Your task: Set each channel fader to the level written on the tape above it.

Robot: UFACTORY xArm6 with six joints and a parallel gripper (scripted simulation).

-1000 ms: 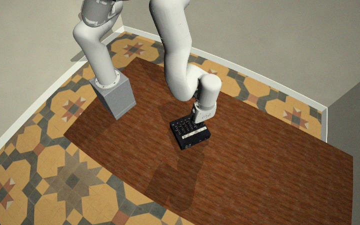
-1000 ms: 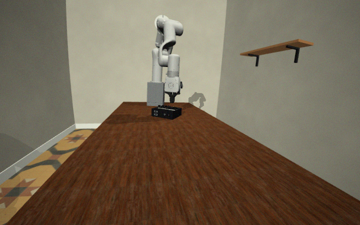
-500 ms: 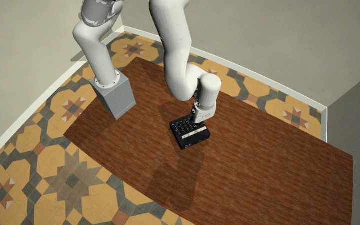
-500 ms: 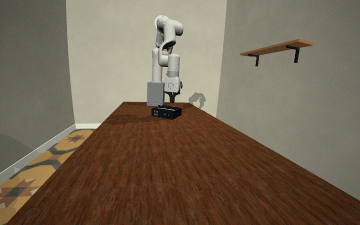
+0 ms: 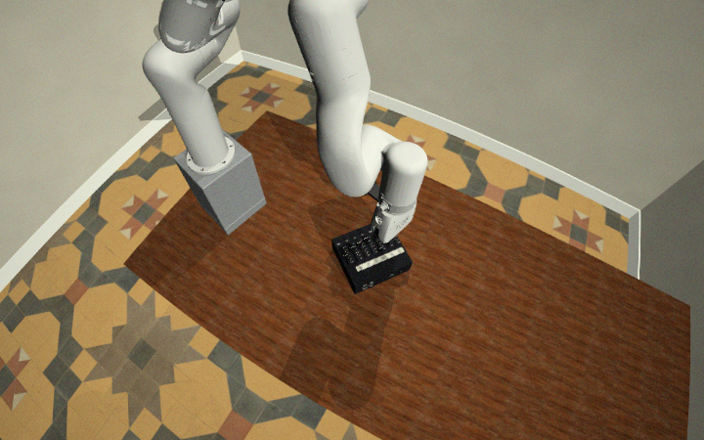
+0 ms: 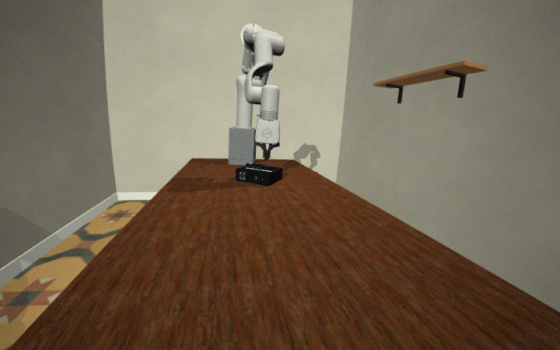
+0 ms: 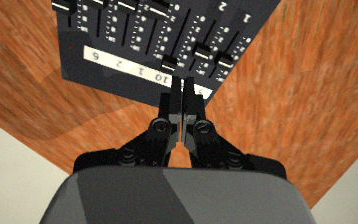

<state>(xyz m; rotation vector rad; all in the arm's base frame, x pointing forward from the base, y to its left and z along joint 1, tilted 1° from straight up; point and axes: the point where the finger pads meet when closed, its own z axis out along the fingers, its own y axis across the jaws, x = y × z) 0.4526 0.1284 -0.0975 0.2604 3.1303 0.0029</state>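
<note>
The channel 3 fader cap is 5 cm below my hand and 1 cm to the right of it. Also, from my hand: channel 2 fader cap (5 cm below, 2 cm to the left, 1 cm behind); then channel 4 cap (5 cm below, 5 cm behind, 1 cm to the right); then channel 1 fader cap (5 cm below, 4 cm to the left).
</note>
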